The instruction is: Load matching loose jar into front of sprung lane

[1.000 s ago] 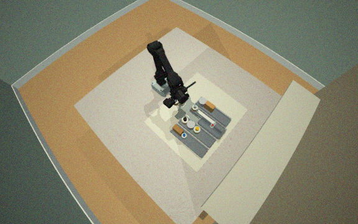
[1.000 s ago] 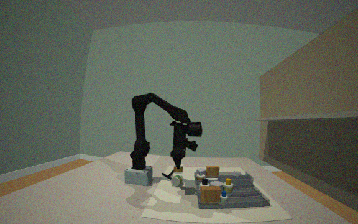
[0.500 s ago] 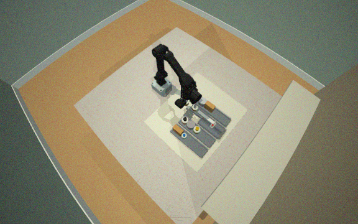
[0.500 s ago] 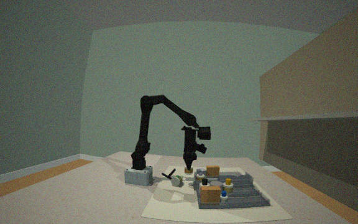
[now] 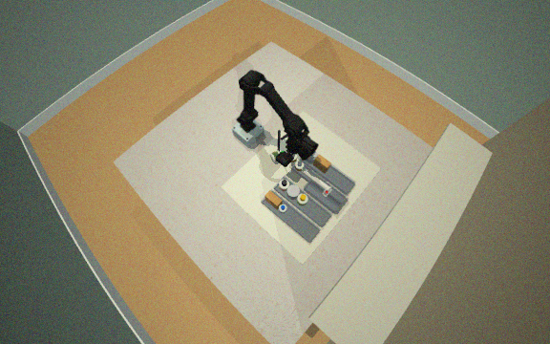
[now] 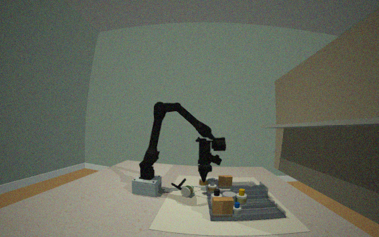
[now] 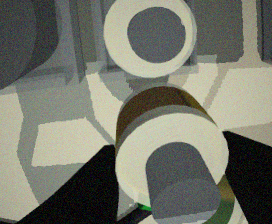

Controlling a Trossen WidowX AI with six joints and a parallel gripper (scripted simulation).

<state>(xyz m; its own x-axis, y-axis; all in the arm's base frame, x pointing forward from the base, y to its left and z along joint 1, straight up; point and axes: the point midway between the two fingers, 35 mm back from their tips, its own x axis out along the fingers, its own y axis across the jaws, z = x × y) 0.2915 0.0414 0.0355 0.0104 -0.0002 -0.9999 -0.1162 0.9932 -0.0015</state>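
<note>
The green-banded jar lies 70 mm behind my gripper tip, 50 mm below it and 20 mm to the right of it. The rest, counted from my gripper tip: shelf (550 mm ahead, 300 mm above, 20 mm to the left); then grey lane rack (200 mm ahead, 50 mm below).
</note>
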